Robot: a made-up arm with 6 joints. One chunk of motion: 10 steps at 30 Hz.
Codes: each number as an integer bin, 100 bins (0 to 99) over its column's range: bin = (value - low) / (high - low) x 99, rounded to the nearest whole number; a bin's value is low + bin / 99 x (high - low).
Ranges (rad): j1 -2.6..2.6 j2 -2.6..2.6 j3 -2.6..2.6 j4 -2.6..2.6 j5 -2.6..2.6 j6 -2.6..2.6
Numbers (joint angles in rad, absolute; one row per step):
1: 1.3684 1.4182 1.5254 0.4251 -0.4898 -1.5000
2: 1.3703 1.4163 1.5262 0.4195 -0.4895 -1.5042
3: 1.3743 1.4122 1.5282 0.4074 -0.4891 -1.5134
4: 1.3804 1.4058 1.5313 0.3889 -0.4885 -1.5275
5: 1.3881 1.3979 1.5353 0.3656 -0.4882 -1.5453
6: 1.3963 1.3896 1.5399 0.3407 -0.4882 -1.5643
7: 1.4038 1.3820 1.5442 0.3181 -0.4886 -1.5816
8: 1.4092 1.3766 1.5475 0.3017 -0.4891 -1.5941
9: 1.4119 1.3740 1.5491 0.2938 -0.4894 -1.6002
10: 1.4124 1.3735 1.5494 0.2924 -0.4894 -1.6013
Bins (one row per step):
1: 76 77 79 58 40 21
2: 76 76 79 57 40 21
3: 76 76 79 57 40 21
4: 76 76 79 57 40 20
5: 76 76 79 56 40 20
6: 76 76 79 56 40 20
7: 76 76 79 56 40 19
8: 76 76 79 55 40 19
9: 76 76 79 55 40 19
10: 76 76 79 55 40 19

